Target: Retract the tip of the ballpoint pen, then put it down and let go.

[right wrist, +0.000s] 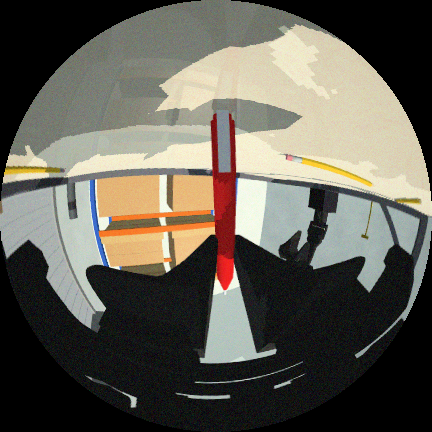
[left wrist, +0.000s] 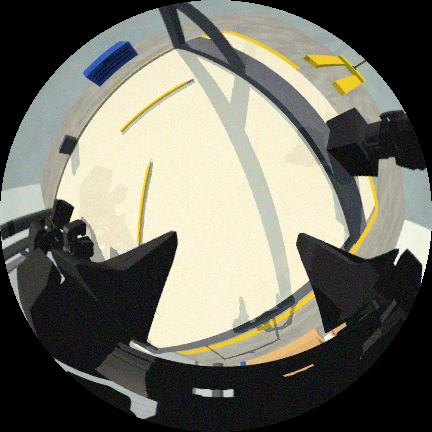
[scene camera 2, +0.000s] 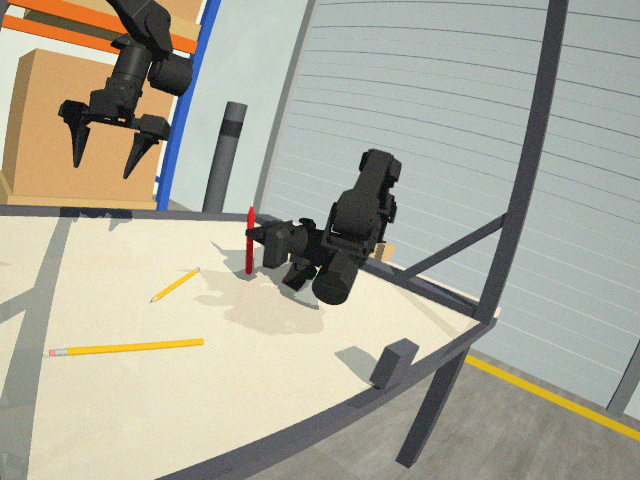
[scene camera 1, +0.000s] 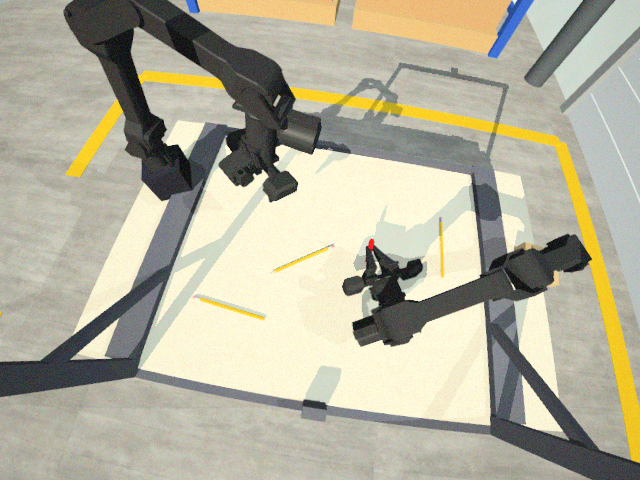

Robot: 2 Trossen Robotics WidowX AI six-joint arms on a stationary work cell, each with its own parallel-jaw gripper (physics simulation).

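Pixels of known places: left gripper, fingertip midpoint: (right wrist: 303, 235) (left wrist: 240, 238) (scene camera 2: 99, 173) (scene camera 1: 260, 188); right gripper, fingertip midpoint: (right wrist: 224, 240) (scene camera 2: 247, 231) (scene camera 1: 369, 245); left arm's base, origin of the base link: (left wrist: 368, 140) (scene camera 1: 160, 161).
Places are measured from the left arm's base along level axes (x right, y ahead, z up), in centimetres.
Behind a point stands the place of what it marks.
The red ballpoint pen (scene camera 1: 371, 243) @(x 36.9, y 46.9, z 0.5 cm) (scene camera 2: 249, 258) @(x 37.8, y 47.3, z -7.5 cm) (right wrist: 225, 200) @(x 37.9, y 47.8, z -5.8 cm) stands nearly upright, its point end up and its grey-clip end down at the table top (scene camera 1: 248, 356) @(x 53.1, y 13.0, z -10.6 cm) (scene camera 2: 206, 403) @(x 52.0, y 8.2, z -10.6 cm). A small pale tip shows at its upper end. Whether the lower end touches the table is hard to tell. My right gripper (scene camera 1: 370, 250) @(x 36.3, y 47.5, z -2.9 cm) (scene camera 2: 250, 233) @(x 36.3, y 47.5, z -2.9 cm) (right wrist: 224, 240) @(x 36.3, y 47.5, z -2.9 cm) is shut on the pen, nearer its point end. My left gripper (scene camera 2: 101, 172) @(x 18.4, y 24.9, z 4.2 cm) (left wrist: 240, 238) @(x 18.4, y 24.9, z 4.2 cm) is open and empty, high above the table's far left part; its fingertips are hidden in scene camera 1.
Yellow pencils lie on the table: one (scene camera 1: 305, 257) @(x 32.9, y 32.1, z -9.9 cm) (scene camera 2: 175, 285) @(x 33.6, y 29.8, z -10.1 cm) left of the pen, one (scene camera 1: 231, 308) @(x 41.2, y 11.1, z -10.0 cm) (scene camera 2: 134, 346) @(x 41.1, y 10.5, z -10.0 cm) nearer the front left, and one (scene camera 1: 441, 248) @(x 40.1, y 70.2, z -10.0 cm) to the right in scene camera 1. A dark frame (scene camera 1: 217, 391) @(x 58.8, y 4.8, z -10.7 cm) edges the table, with a small block (scene camera 1: 313, 410) @(x 67.0, y 24.9, z -5.0 cm) on it.
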